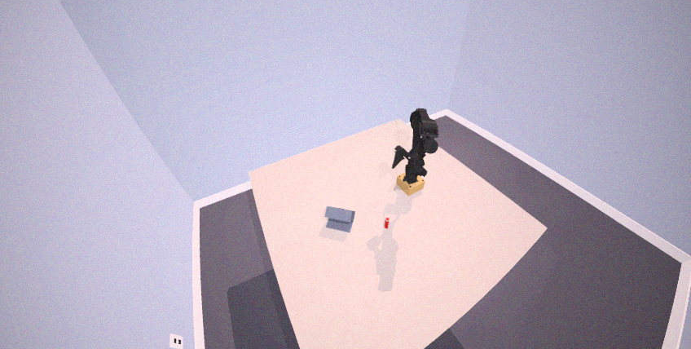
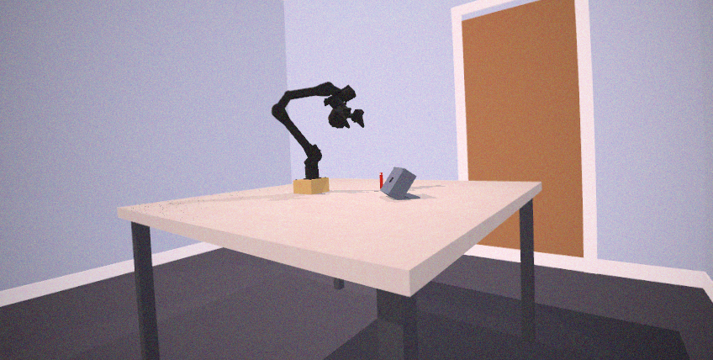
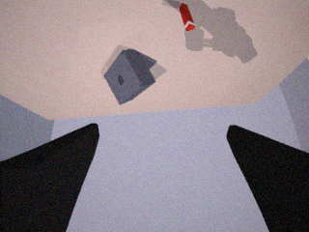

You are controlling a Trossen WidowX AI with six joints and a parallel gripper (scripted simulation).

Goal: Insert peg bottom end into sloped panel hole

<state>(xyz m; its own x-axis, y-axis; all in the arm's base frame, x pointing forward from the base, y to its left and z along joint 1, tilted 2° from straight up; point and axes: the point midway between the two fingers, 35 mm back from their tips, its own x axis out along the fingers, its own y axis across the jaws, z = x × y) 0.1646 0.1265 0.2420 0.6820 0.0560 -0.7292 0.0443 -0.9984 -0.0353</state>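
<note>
Now: the red square peg 7 cm ahead of my gripper tip, 7 cm to the left of it and 23 cm below it. The rest, counted from my gripper tip: grey sloped panel (27 cm ahead, 5 cm to the right, 23 cm below).
</note>
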